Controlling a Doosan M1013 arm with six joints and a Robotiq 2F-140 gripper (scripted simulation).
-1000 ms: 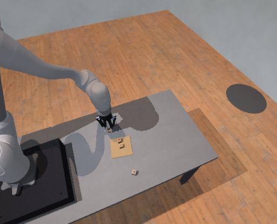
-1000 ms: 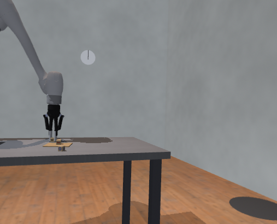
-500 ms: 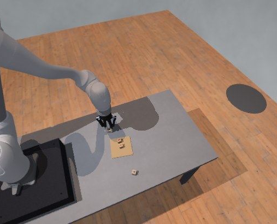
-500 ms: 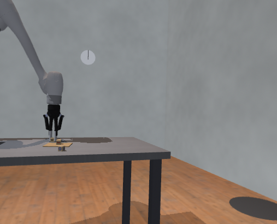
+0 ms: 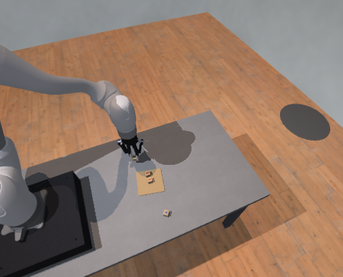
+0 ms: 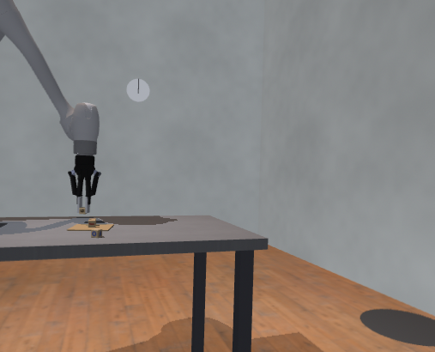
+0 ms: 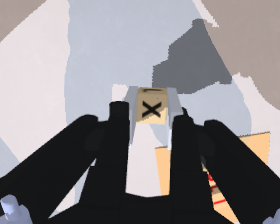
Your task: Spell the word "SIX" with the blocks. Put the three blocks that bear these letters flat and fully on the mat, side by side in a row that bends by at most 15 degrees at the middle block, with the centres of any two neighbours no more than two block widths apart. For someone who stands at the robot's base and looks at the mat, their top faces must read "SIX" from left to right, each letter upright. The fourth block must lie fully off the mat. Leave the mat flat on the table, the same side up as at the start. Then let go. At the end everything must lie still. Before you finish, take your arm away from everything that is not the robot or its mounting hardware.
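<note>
Now: hand 6 cm short of the tan mat, 14 cm to the left of it and 7 cm above it. The rest, counted from my hand: block: 2 cm below.
</note>
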